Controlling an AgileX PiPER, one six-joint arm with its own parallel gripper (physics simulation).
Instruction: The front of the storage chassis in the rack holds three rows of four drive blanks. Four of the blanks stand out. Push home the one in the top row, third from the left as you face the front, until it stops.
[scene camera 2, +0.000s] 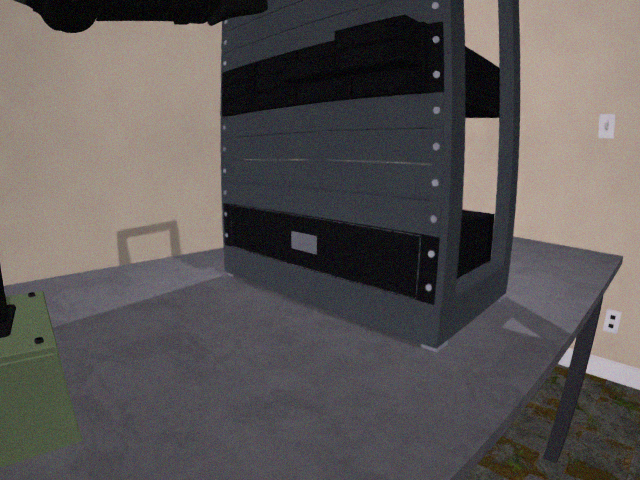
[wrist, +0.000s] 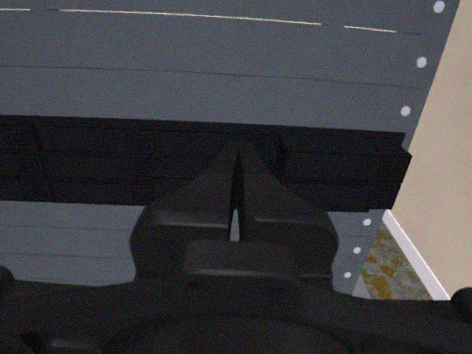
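The black storage chassis (scene camera 2: 279, 85) (wrist: 95, 192) sits across the rack with its rows of drive blanks. In the wrist view the top-row blank third from the left (wrist: 190, 139) is dark and partly behind the fingers; how far it stands out cannot be told. The rightmost top-row blank (scene camera 2: 379, 46) (wrist: 340, 145) stands out clearly. My gripper (wrist: 238, 160) is shut and empty. Its tips overlap the third column at top-row height in the wrist view; contact cannot be told. In the scene view the dark gripper (scene camera 2: 262, 6) is at the top edge, partly cut off.
The grey rack (scene camera 2: 452, 170) (wrist: 300, 100) stands on the table (scene camera 2: 268, 392). A lower black unit (scene camera 2: 361, 253) with a pale label is in the rack below. A green block (scene camera 2: 36, 408) is at the left front. A beige wall (scene camera 2: 113, 129) (wrist: 450, 165) is behind.
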